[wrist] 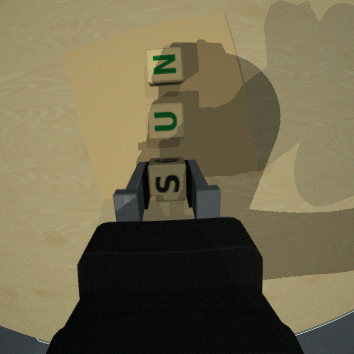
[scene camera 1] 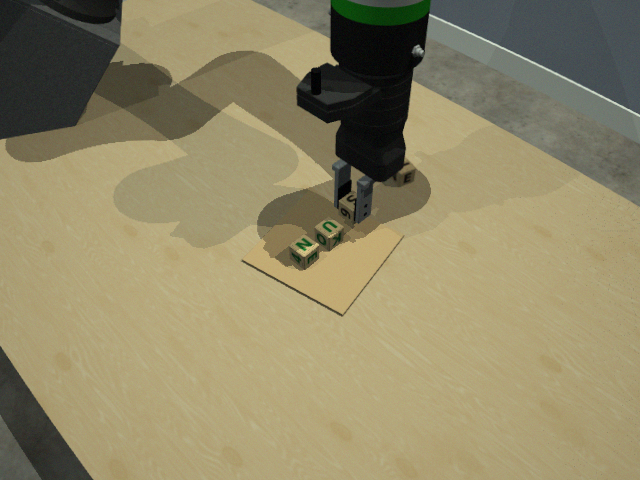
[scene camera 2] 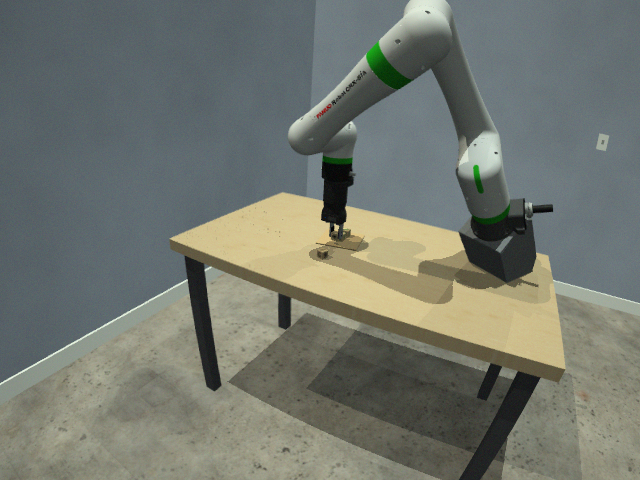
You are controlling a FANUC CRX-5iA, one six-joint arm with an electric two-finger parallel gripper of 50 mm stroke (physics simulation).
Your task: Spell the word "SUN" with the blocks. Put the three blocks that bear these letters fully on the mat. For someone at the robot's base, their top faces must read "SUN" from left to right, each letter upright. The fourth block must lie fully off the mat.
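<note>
My gripper [scene camera 1: 351, 209] [scene camera 2: 336, 234] [wrist: 166, 174] is shut on the S block [scene camera 1: 346, 207] [wrist: 167, 181]. It holds the block low over the mat's edge; any gap beneath is hard to judge. The S is in line with the other two letters. The U block [scene camera 1: 329, 234] [wrist: 166, 121] and the N block [scene camera 1: 303, 252] [wrist: 165, 65] rest on the mat [scene camera 1: 356, 273] [scene camera 2: 352, 244] [wrist: 102, 100], with green letters up. From the base, the order is S, U, N, and the U and N look upright. The fourth block [scene camera 1: 406, 174] [scene camera 2: 322, 253] lies off the mat, its top partly hidden behind the gripper in scene camera 1.
The wooden table [scene camera 1: 206, 351] [scene camera 2: 248, 227] carries everything. The robot's base pedestal [scene camera 1: 46, 77] [scene camera 2: 498, 253] stands at one end of it. The U block is close beside the held block, and the N block stands beyond it. Arm shadows cross part of the mat.
</note>
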